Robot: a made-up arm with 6 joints. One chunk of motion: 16 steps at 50 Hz.
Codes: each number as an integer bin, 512 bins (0 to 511) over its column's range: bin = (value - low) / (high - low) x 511, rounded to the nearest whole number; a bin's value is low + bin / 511 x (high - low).
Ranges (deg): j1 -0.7..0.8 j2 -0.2..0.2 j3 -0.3..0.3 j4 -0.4..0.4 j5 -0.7..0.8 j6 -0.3..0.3
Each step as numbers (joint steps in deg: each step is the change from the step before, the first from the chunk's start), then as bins.
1 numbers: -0.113 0.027 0.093 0.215 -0.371 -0.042
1 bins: 200 290 335 393 112 220
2 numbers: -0.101 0.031 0.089 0.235 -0.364 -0.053
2 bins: 204 295 331 406 114 210
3 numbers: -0.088 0.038 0.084 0.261 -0.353 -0.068
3 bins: 208 304 327 422 118 198
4 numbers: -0.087 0.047 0.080 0.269 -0.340 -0.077
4 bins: 209 316 324 427 123 190
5 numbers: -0.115 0.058 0.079 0.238 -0.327 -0.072
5 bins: 199 330 323 408 127 194
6 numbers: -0.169 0.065 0.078 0.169 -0.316 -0.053
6 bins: 181 339 322 363 131 210
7 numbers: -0.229 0.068 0.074 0.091 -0.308 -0.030
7 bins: 160 342 319 314 134 230
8 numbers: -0.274 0.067 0.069 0.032 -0.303 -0.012
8 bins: 145 341 314 276 135 245
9 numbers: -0.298 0.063 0.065 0.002 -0.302 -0.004
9 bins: 137 336 311 257 136 252
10 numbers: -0.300 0.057 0.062 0.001 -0.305 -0.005
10 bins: 136 328 308 256 135 251
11 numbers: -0.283 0.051 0.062 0.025 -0.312 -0.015
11 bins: 142 321 308 271 132 243
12 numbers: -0.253 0.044 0.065 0.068 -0.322 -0.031
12 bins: 152 312 311 299 129 229
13 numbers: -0.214 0.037 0.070 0.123 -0.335 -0.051
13 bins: 166 303 315 334 124 212
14 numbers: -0.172 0.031 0.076 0.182 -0.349 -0.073
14 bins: 180 295 320 372 120 193
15 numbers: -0.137 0.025 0.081 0.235 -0.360 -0.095
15 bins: 192 287 324 406 116 175
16 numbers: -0.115 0.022 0.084 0.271 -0.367 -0.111
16 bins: 199 284 327 429 113 161
